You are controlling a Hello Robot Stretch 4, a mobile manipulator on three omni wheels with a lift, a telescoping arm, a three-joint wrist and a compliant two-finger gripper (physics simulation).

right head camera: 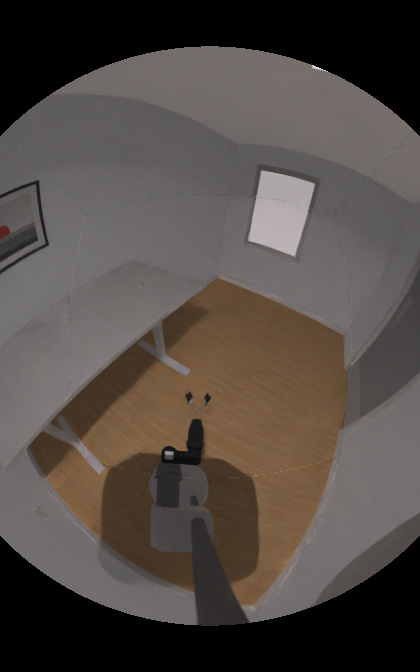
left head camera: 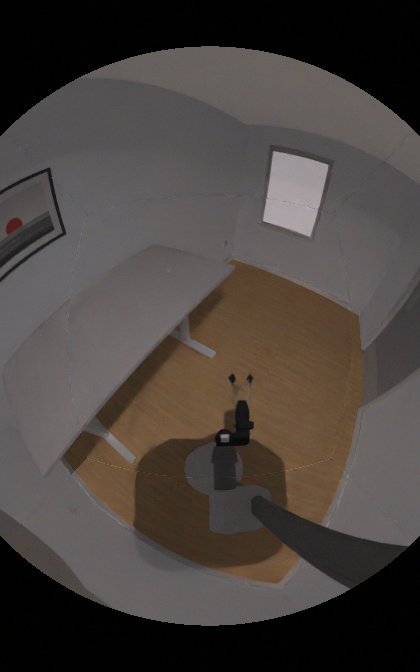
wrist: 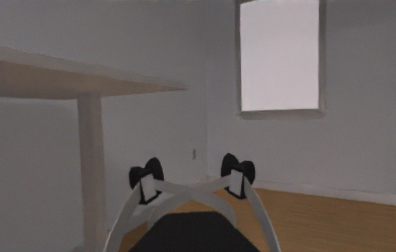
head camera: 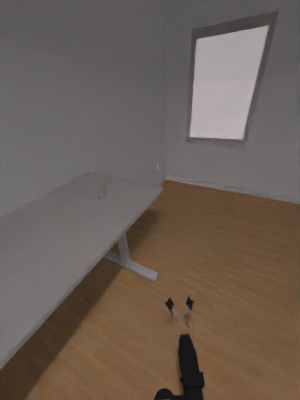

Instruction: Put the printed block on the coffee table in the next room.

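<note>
My gripper (head camera: pixel 180 303) (left head camera: pixel 241 378) (right head camera: pixel 198 398) (wrist: pixel 192 170) is open, with its two dark fingertips wide apart and no object between them. It is over the wood floor, to the right of a long grey table, and in the wrist view it is lower than the table top. The printed block does not show in any of the views. The coffee table does not show either.
The long grey table (head camera: pixel 55 235) (left head camera: pixel 115 320) (right head camera: pixel 90 320) (wrist: pixel 50 75) stands along the left wall on white legs, its foot (head camera: pixel 142 270) reaching onto the floor. A window (head camera: pixel 227 85) is in the far wall. A dark opening (left head camera: pixel 395 350) (right head camera: pixel 385 375) is at the right.
</note>
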